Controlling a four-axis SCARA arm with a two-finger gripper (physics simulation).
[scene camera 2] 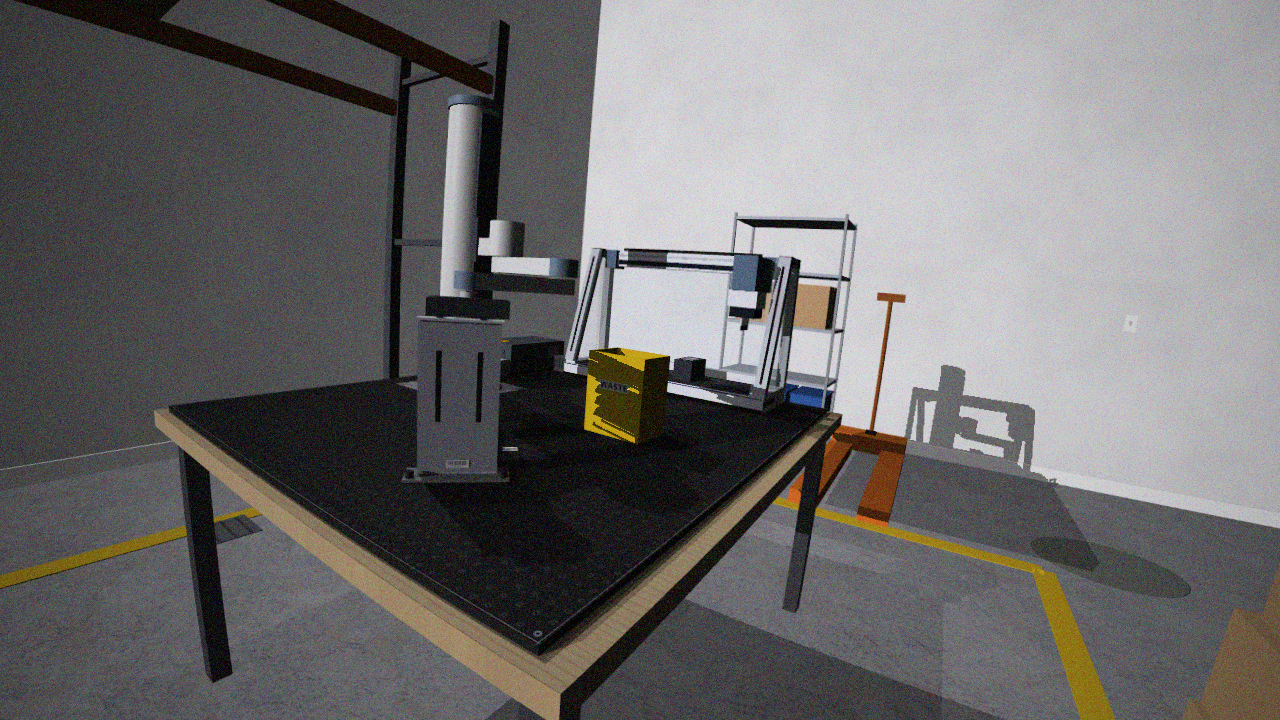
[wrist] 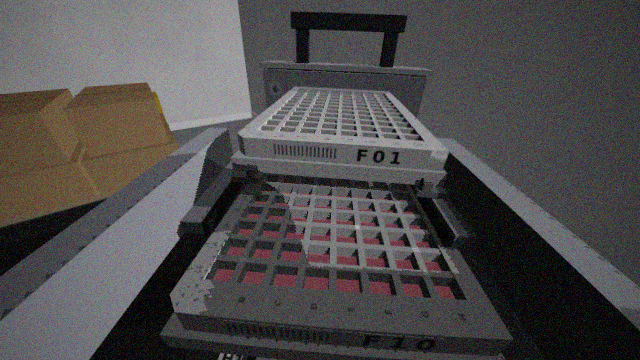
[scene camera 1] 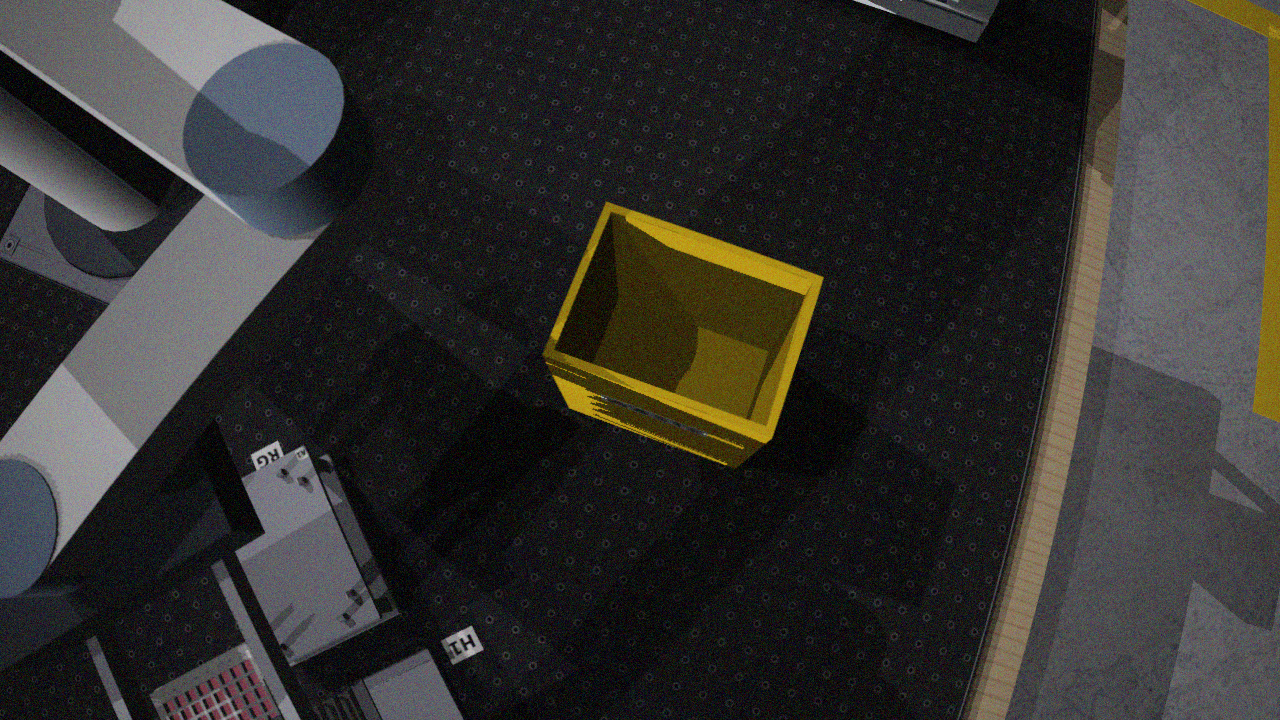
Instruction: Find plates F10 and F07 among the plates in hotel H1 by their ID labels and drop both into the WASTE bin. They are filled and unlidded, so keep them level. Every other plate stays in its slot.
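Seen in the pictures: gripper, fingertip midpoint: (wrist: 329,152); arm's base, link origin: (scene camera 1: 143,178).
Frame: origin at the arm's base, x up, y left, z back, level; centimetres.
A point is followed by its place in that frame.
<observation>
Plate F10 (wrist: 350,315) {y -35.6, x 25.6, z -43.6 cm} (scene camera 1: 219,689) {y -35.7, x 25.5, z -45.4 cm}, with red-filled wells and no lid, lies between the two long fingers of my gripper (wrist: 329,152) {y -39.5, x 26.6, z -49.2 cm}. It looks level, and I see it out in front of the slots with my gripper shut on it. Plate F01 (wrist: 340,145) {y -38.6, x 27.8, z -47.6 cm} sits behind and above it in hotel H1 (wrist: 417,87) {y -51.9, x 28.3, z -52.5 cm} (scene camera 2: 459,358) {y -49.3, x 22.9, z -59.0 cm}, before the back panel. Hotel H1 stands upright in scene camera 2 and hides my gripper there. No F07 label is readable in these views. The yellow WASTE bin (scene camera 1: 684,398) {y -8.0, x 21.3, z -66.3 cm} (scene camera 2: 626,394) {y -8.6, x 12.4, z -68.3 cm} stands upright; its open inside looks empty.
A grey station (scene camera 1: 304,582) {y -31.0, x 7.3, z -41.0 cm} by the RG label (scene camera 1: 267,454) {y -22.5, x 1.3, z -30.4 cm} and a grey block (scene camera 1: 411,689) {y -37.2, x 2.1, z -51.9 cm} by the H1 label (scene camera 1: 462,642) {y -31.6, x 1.3, z -54.6 cm} are near the lower left. The arm's links (scene camera 1: 179,313) {y -15.5, x 37.9, z -41.8 cm} cross the left. A gantry frame (scene camera 2: 785,331) {y 61.3, x 26.9, z -85.0 cm} stands behind the bin.
</observation>
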